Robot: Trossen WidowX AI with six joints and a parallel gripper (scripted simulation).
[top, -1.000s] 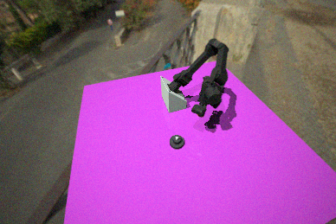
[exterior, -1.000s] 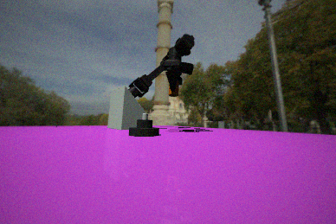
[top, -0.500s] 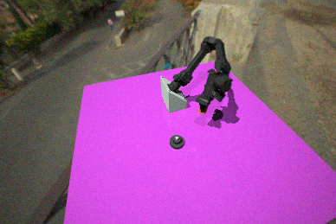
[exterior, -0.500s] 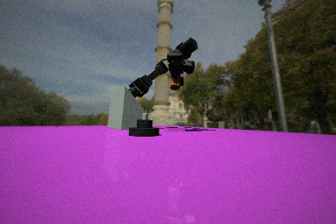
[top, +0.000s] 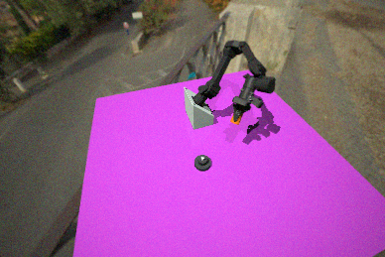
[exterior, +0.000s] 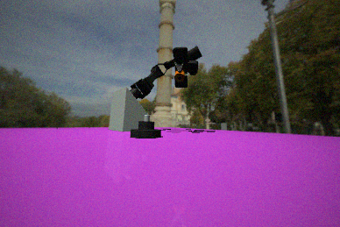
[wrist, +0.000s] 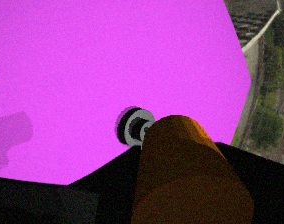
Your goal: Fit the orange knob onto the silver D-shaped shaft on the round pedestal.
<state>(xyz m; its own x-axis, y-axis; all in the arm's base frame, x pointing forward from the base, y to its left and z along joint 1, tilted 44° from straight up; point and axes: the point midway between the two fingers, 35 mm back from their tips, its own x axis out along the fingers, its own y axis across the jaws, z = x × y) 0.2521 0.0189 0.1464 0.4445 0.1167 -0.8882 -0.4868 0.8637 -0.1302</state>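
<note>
My gripper tip is 30 mm short of the pedestal, 160 mm to the left of it and 200 mm above it. Round my gripper tip: orange knob (20 mm behind, 20 mm to the left, 20 mm above).
</note>
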